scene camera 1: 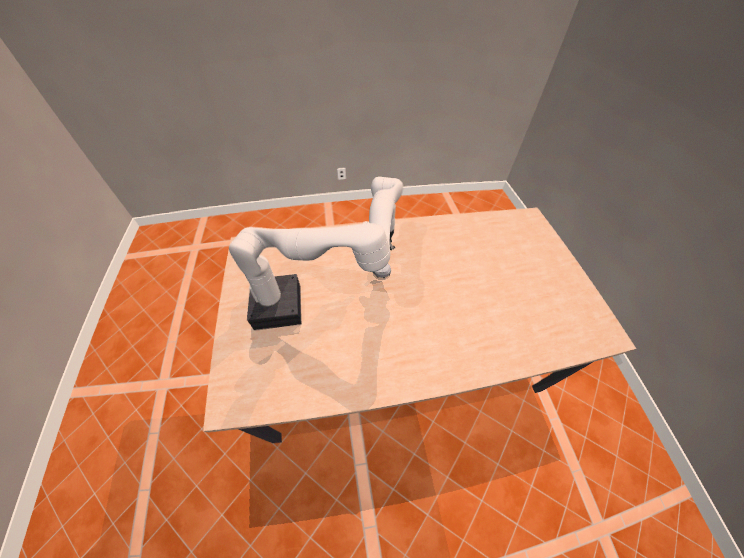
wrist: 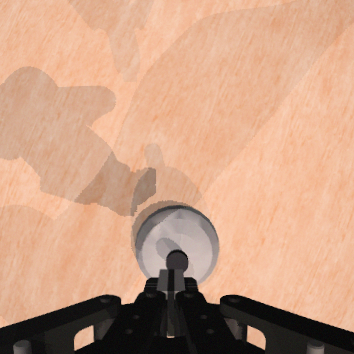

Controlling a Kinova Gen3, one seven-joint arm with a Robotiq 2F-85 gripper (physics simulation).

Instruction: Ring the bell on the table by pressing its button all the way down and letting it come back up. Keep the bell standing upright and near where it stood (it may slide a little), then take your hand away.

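Frame: origin at the arm's base, x ahead, y left, z up, level; metres.
Seen in the pictures: gripper, fingertip midpoint: (wrist: pixel 171 284); arm's base, origin of the base link: (scene camera 1: pixel 269 295).
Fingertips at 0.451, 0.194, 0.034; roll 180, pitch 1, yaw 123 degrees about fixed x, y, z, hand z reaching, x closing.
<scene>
Offsets run from my fingertips to a thing's top centre, as dx, dy, dz. Level surfaces: height alone.
The bell {+0.001, +0.004, -0.054} (wrist: pixel 200 240) is a pale grey dome with a dark rim, standing upright on the table in the wrist view. Its small, round, dark button {+0.001, +0.004, -0.054} (wrist: pixel 177 259) shows at its top, just beyond the fingertips. My gripper (wrist: pixel 171 284) is shut and empty. Its tips hang above the bell and cover part of the dome near the button; a gap seems to lie between tips and bell. In scene camera 1 the arm hides most of the bell and the fingertips; a small grey part of the bell (scene camera 1: pixel 382 273) seems to show below the elbow.
The light wooden table {dz -0.120} (scene camera 1: pixel 480 300) carries the arm's black base (scene camera 1: pixel 289 303) at its left. The white arm (scene camera 1: pixel 318 240) reaches right over the table and bends down behind its elbow. Shadows of the arm fall around the bell.
</scene>
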